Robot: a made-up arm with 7 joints. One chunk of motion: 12 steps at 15 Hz.
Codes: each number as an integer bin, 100 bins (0 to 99) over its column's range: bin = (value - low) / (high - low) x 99, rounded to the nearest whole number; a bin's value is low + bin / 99 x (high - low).
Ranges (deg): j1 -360..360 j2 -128.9..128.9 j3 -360..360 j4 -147.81..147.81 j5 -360..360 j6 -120.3..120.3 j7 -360..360
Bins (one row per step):
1: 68 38 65 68 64 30 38
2: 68 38 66 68 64 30 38
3: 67 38 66 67 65 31 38
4: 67 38 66 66 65 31 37
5: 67 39 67 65 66 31 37
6: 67 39 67 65 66 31 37
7: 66 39 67 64 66 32 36
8: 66 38 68 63 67 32 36
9: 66 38 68 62 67 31 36
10: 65 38 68 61 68 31 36
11: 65 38 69 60 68 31 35
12: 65 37 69 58 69 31 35
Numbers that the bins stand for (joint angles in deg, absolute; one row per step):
1: 134.55 -29.95 112.73 55.24 105.45 -47.39 -83.64
2: 134.55 -29.95 120.00 55.24 105.45 -47.39 -83.64
3: 127.27 -29.95 120.00 52.26 112.73 -44.96 -83.64
4: 127.27 -29.95 120.00 49.27 112.73 -44.96 -90.91
5: 127.27 -27.34 127.27 46.28 120.00 -44.96 -90.91
6: 127.27 -27.34 127.27 46.28 120.00 -44.96 -90.91
7: 120.00 -27.34 127.27 43.30 120.00 -42.53 -98.18
8: 120.00 -29.95 134.55 40.31 127.27 -42.53 -98.18
9: 120.00 -29.95 134.55 37.33 127.27 -44.96 -98.18
10: 112.73 -29.95 134.55 34.34 134.55 -44.96 -98.18
11: 112.73 -29.95 141.82 31.35 134.55 -44.96 -105.45
12: 112.73 -32.55 141.82 25.38 141.82 -44.96 -105.45

